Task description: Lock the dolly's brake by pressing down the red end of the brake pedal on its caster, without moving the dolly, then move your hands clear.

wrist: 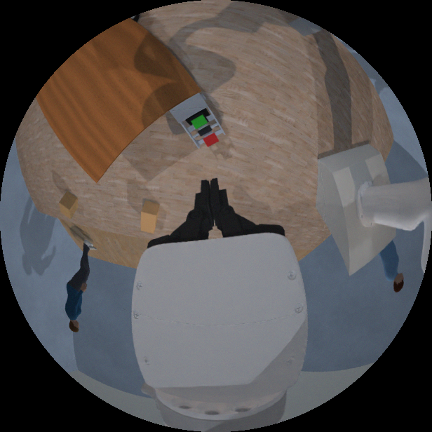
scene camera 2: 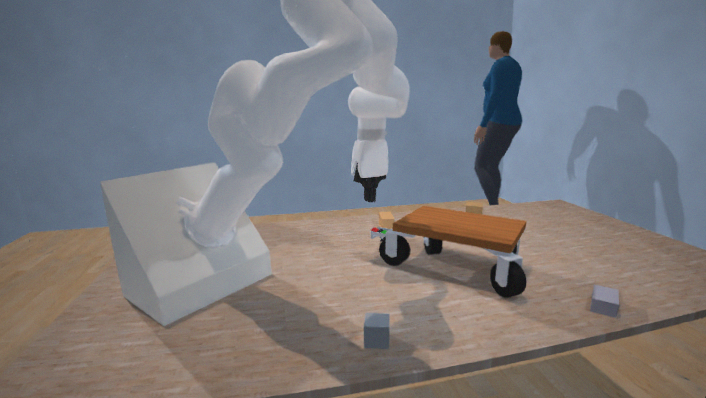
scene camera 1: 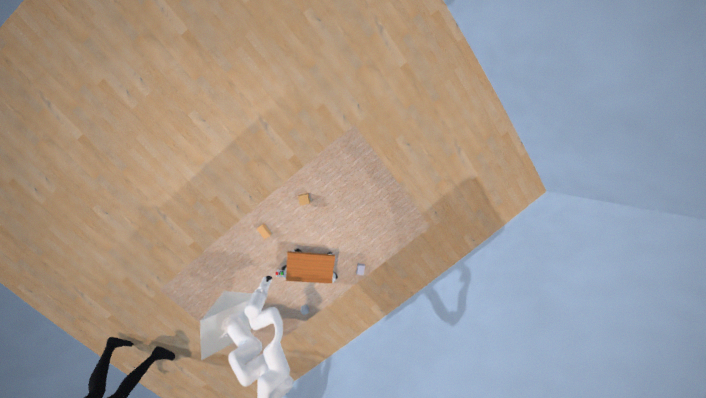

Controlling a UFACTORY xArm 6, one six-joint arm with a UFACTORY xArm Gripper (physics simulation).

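Places are measured from the arm's base along level axes (x ahead, y left, z up), in centimetres.
Pixels of known places: gripper, between the fingertips: (scene camera 2: 369, 201) (scene camera 1: 269, 277); arm's base, origin of its link: (scene camera 2: 209, 225) (scene camera 1: 231, 321).
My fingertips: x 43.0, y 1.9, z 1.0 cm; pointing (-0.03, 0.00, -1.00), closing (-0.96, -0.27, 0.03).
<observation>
Ahead of a thing's pixels: the offset from my fingertips to its middle. "spot": to the spot under its first point.
The dolly {spot: dy -16.1, dx +19.7, dz -3.9 cm} (scene camera 1: 310, 267) (scene camera 2: 460, 227) (wrist: 115, 95) has an orange-brown wooden deck and stands on black-wheeled casters. The brake pedal sticks out from the caster {dy -8.0, dx +3.6, dz -11.2 cm} (scene camera 2: 394, 250) at its corner nearest the arm. The pedal's red end {spot: dy -3.6, dx +0.5, dz -7.4 cm} (scene camera 1: 277, 273) (scene camera 2: 375, 230) (wrist: 211, 140) is the outer one; its green end {spot: dy -6.1, dx +2.5, dz -7.7 cm} (scene camera 1: 282, 273) (scene camera 2: 383, 231) (wrist: 199, 121) is nearer the deck. In scene camera 2 the red end looks slightly higher than the green end. My gripper (scene camera 1: 268, 278) (scene camera 2: 370, 201) (wrist: 211, 189) is shut and empty, above the pedal's height and apart from it, off its outer side.
Two tan blocks (scene camera 1: 264, 231) {dy +15.4, dx +49.3, dz -13.3 cm} (scene camera 1: 304, 199) (scene camera 2: 386, 218) (wrist: 149, 216) lie beyond the dolly. A blue-grey block {dy -38.4, dx -14.7, dz -14.0 cm} (scene camera 1: 305, 310) (scene camera 2: 376, 331) and a lilac block {dy -47.6, dx +35.8, dz -14.8 cm} (scene camera 1: 361, 270) (scene camera 2: 605, 301) lie on the other sides. The arm's pale pedestal (scene camera 2: 145, 260) (wrist: 335, 200) stands nearby. A person (scene camera 2: 502, 95) stands in the background.
</observation>
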